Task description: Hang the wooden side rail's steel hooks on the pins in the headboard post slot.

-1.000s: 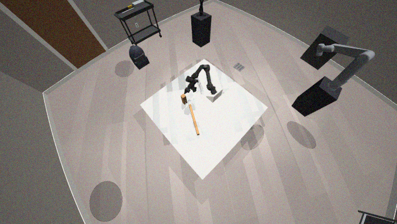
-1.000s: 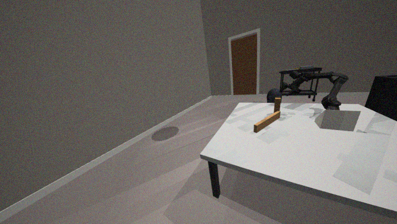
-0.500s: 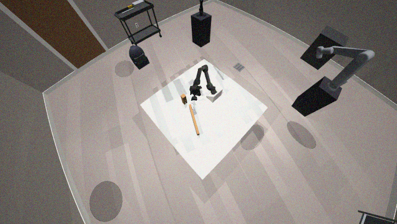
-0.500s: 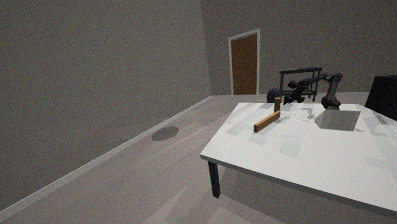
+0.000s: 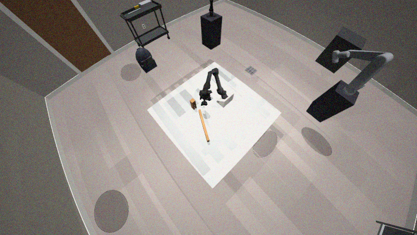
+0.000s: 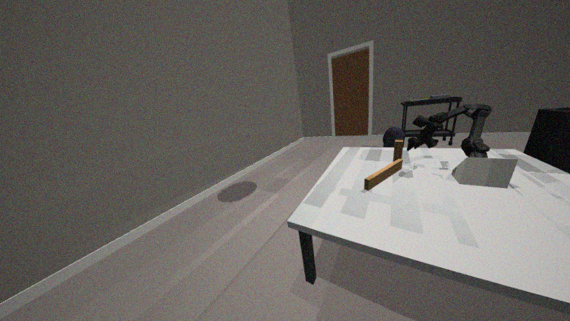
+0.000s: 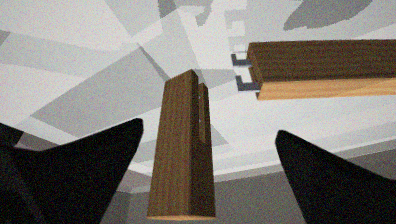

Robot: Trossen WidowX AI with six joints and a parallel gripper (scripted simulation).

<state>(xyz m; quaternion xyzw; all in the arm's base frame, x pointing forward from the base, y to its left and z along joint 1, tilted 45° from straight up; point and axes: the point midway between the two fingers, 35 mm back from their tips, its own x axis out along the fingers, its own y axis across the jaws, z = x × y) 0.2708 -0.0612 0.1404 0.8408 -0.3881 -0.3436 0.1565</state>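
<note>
Right now the headboard post is 70 mm ahead of my gripper tip, 70 mm to the right of it and 50 mm below it.
</note>
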